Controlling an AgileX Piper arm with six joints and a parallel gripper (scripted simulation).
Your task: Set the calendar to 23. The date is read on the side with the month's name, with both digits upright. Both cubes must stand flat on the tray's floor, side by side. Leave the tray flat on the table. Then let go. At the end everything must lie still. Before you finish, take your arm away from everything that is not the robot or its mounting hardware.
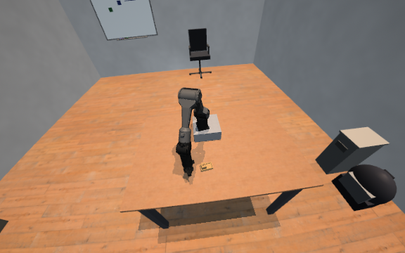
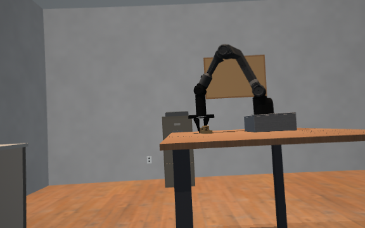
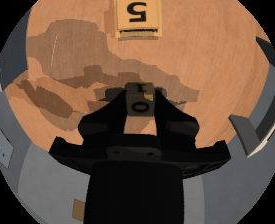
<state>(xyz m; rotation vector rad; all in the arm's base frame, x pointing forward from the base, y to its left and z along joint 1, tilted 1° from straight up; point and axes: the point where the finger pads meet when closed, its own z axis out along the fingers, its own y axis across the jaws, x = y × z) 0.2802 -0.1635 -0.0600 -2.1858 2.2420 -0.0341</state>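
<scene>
Now: hand right at the tan calendar cube. Round my hand: tan calendar tray: 110 mm to the left, 10 mm below.
</scene>
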